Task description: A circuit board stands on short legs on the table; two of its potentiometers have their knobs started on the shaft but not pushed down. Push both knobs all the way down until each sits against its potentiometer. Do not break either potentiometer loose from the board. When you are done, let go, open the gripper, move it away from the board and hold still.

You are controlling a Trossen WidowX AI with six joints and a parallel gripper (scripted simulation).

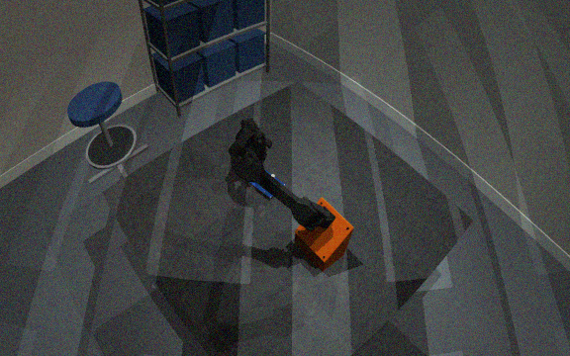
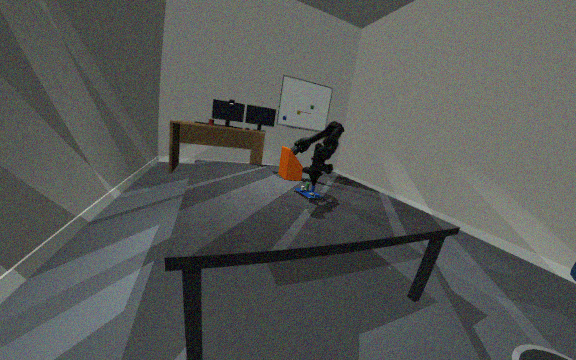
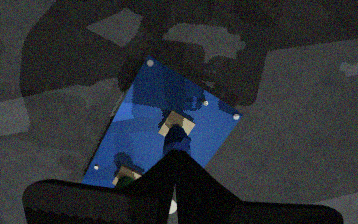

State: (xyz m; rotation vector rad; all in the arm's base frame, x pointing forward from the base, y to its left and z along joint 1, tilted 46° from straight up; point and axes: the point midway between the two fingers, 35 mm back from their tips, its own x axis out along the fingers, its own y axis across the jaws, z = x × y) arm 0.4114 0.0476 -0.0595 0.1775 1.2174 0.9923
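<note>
The blue knob lies 20 mm below my gripper tip. The rest, counted from my gripper tip: green knob: 70 mm behind, 30 mm below.
</note>
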